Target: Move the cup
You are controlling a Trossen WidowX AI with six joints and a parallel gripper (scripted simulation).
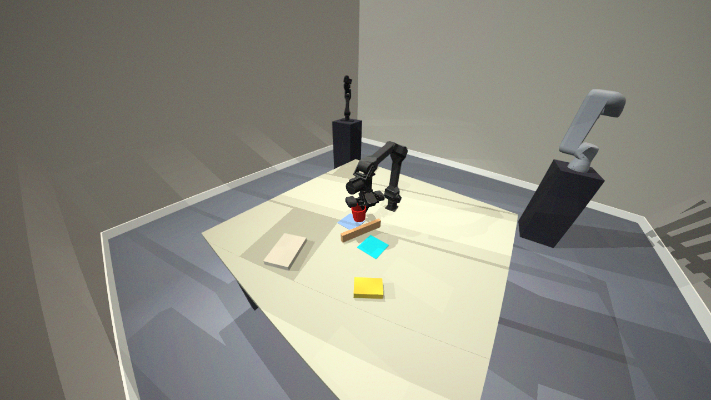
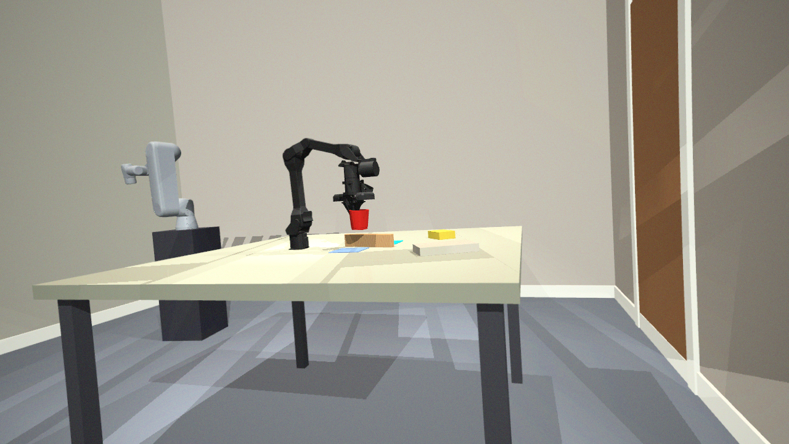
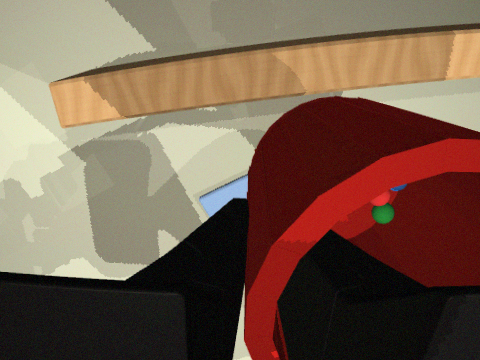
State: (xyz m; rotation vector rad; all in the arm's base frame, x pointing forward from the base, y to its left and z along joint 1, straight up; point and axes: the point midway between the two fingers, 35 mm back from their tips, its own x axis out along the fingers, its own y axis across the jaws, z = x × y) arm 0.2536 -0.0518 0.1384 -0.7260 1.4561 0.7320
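Now: the green marble 4 cm to the right of my gripper tip, 3 cm ahead of it and 2 cm below it. From my gripper tip the other things lie so: wooden block 9 cm below, 4 cm ahead, 1 cm to the left; then red cup 2 cm to the right, 2 cm ahead; then light blue pad 11 cm below, 8 cm to the right.
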